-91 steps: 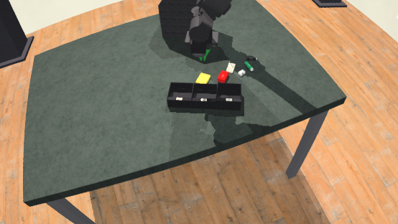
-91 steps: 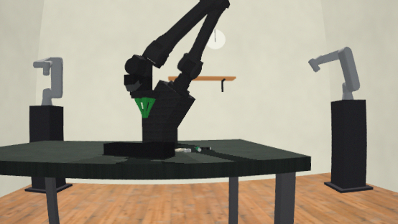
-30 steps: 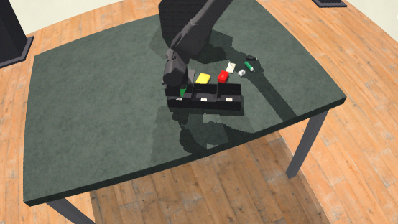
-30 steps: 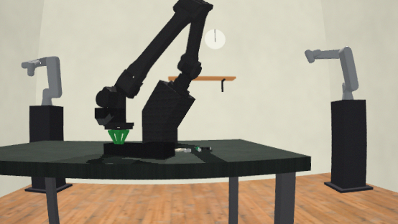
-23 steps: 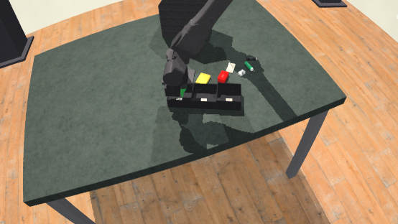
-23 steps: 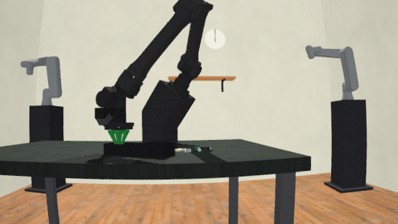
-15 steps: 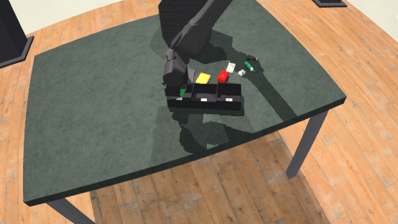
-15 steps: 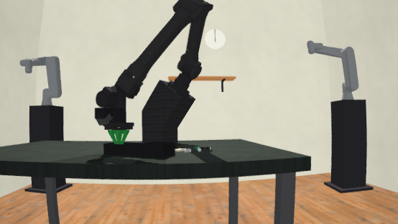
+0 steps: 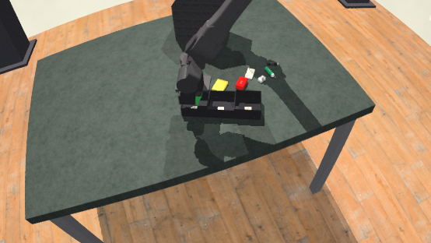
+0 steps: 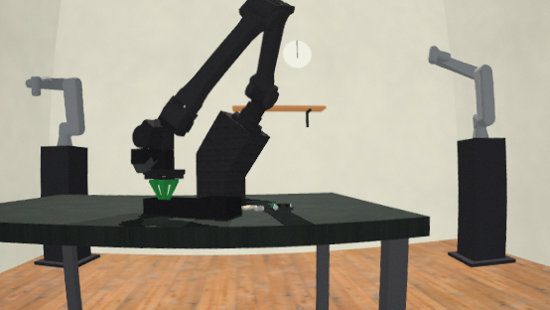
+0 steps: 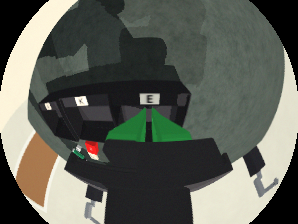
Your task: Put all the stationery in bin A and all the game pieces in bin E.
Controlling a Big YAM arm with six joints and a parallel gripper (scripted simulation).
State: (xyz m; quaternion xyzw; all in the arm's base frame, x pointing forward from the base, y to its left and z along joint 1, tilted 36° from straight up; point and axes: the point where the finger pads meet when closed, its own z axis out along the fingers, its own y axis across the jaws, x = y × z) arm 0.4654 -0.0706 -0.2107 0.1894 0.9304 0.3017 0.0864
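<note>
The bin row is 8 cm to the left of my hand and 2 cm ahead of it. Round my hand: red block (18 cm to the left, 7 cm behind, 2 cm below); then yellow block (10 cm to the left, 7 cm behind, 2 cm below); then white die (22 cm to the left, 11 cm behind, 2 cm below).
</note>
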